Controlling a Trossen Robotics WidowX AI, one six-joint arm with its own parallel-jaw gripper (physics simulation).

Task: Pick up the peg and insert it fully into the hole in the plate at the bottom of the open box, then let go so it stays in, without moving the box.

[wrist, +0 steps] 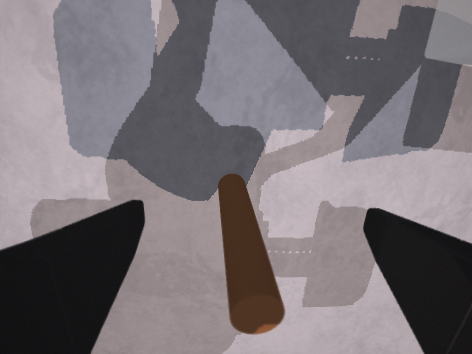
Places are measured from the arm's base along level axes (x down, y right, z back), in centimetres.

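Pixels of known places: gripper, between the fingertips: [256, 215].
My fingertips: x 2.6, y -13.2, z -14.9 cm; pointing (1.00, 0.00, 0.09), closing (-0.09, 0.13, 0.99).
Behind a point stands the place of what it marks.
A brown round peg [248, 250] {x -0.2, y -12.9, z -15.7 cm} shows in the middle of the wrist view, its near end face low in the view and its other end farther up. My gripper [256, 215] {x 2.6, y -13.2, z -14.9 cm} is open wide, one black finger on each side of the peg, with a gap between each finger and the peg. Nothing is between the fingertips in contact. The plate and its hole do not show in this view.
A pale grey-green flat-sided object [452, 35] {x 4.6, y -4.8, z -7.6 cm} shows in part at the upper right corner; whether it is the box I cannot tell. Dark and bluish shadows fall across the light mottled surface [25, 125] {x 6.0, y -11.9, z -25.5 cm}.
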